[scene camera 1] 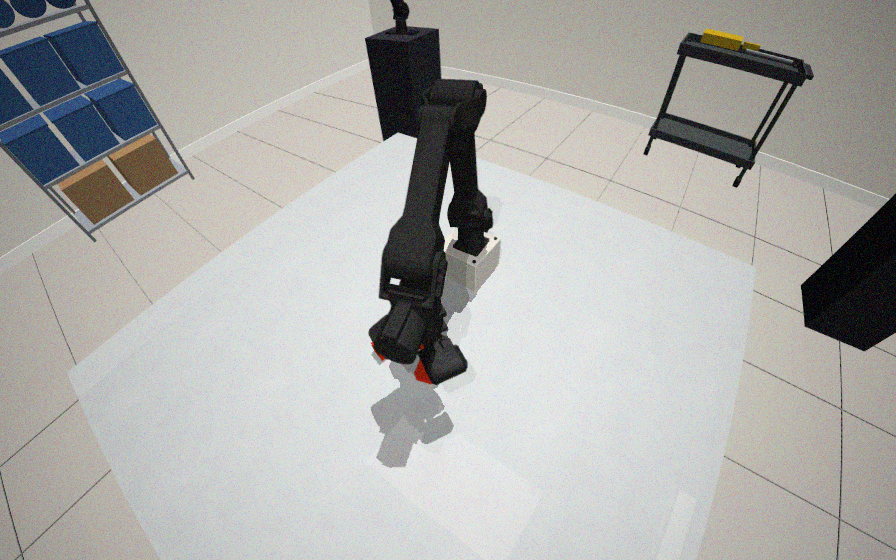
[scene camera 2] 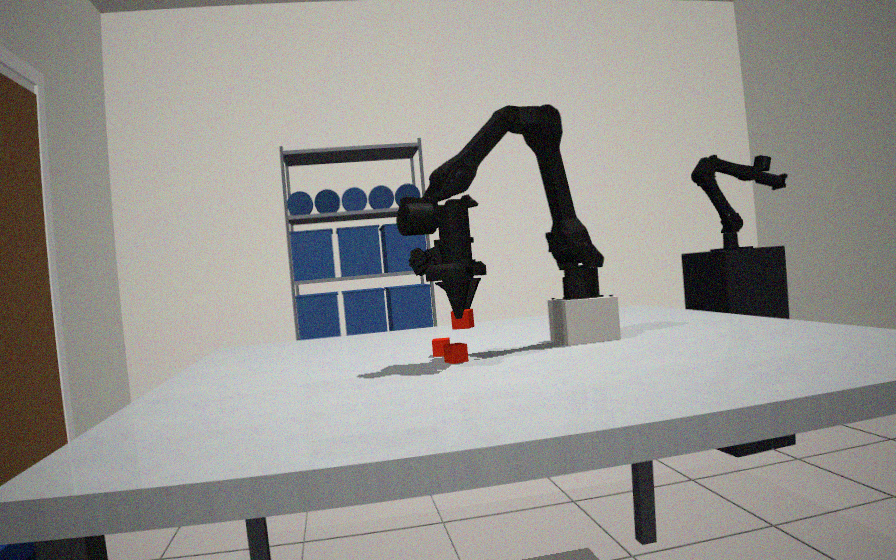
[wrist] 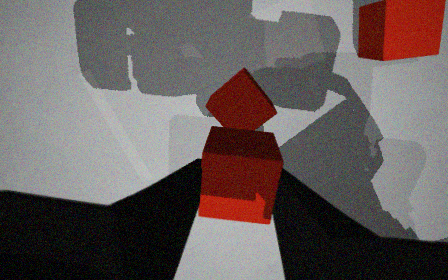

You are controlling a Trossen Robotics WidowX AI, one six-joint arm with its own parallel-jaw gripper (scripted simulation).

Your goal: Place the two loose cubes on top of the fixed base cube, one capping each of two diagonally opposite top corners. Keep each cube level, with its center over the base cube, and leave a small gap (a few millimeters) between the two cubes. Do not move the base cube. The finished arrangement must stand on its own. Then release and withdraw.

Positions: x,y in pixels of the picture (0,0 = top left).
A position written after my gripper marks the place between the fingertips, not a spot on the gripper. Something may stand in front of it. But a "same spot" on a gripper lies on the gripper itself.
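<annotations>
Scene camera 1 and the wrist view show my gripper, and so does scene camera 2 (461,317). One spot on my gripper (scene camera 1: 422,353) is the same spot as my gripper (wrist: 78,238).
</annotations>
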